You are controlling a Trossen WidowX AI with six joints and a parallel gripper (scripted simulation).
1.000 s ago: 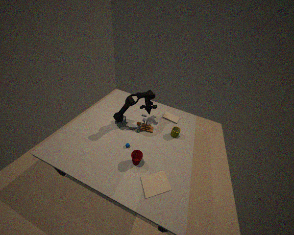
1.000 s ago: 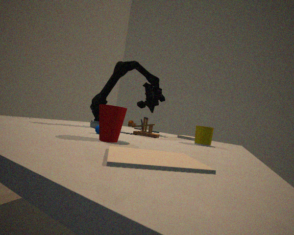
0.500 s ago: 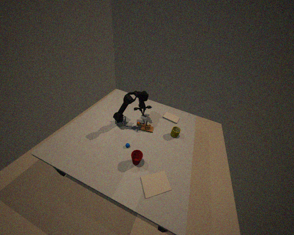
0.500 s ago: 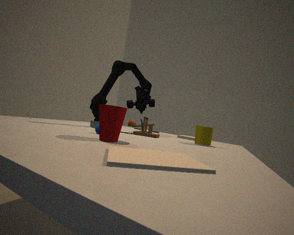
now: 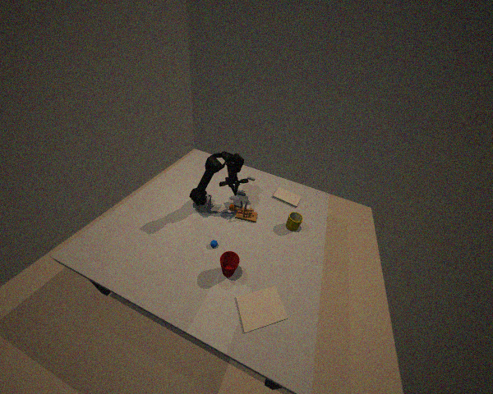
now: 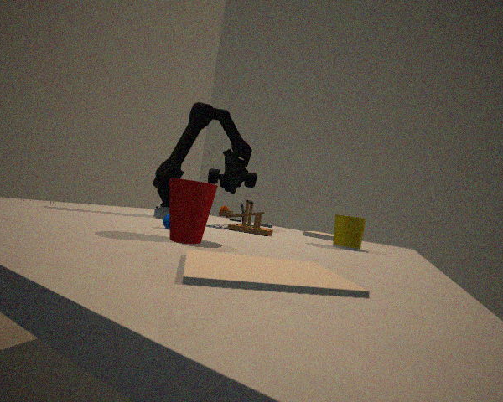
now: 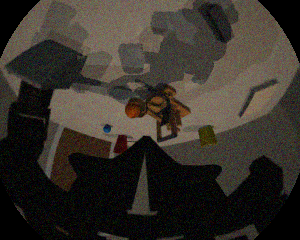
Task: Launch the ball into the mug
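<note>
Right now my gripper tip is 40 mm to the left of the orange ball and 70 mm above it. From my gripper tip the other things lie so: wooden catapult 60 mm ahead, 20 mm to the right, 80 mm below; then yellow mug 420 mm ahead, 10 mm to the left, 100 mm below; then blue ball 330 mm to the right, 110 mm below.
</note>
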